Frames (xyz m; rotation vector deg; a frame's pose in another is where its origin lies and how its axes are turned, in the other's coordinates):
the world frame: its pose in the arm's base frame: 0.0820 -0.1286 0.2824 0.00 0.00 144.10
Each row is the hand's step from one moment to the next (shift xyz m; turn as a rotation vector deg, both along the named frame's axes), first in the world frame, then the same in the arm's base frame.
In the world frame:
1: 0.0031 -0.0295 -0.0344 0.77 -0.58 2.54
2: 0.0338 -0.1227 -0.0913 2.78 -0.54 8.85
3: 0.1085 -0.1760 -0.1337 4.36 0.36 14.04
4: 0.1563 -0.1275 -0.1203 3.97 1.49 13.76
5: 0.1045 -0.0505 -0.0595 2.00 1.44 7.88
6: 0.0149 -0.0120 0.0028 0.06 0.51 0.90
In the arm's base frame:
1: 0.0148 0.0257 -0.0344 -0.28 0.92 2.54
2: 0.0446 0.1192 -0.0913 -1.94 2.07 8.85
3: 0.0153 0.2062 -0.1337 -3.74 2.26 14.04
4: -0.0518 0.1949 -0.1203 -4.09 1.12 13.76
5: -0.0550 0.1022 -0.0595 -2.46 0.01 7.88
6: -0.0050 0.0185 0.0028 -0.35 -0.38 0.90

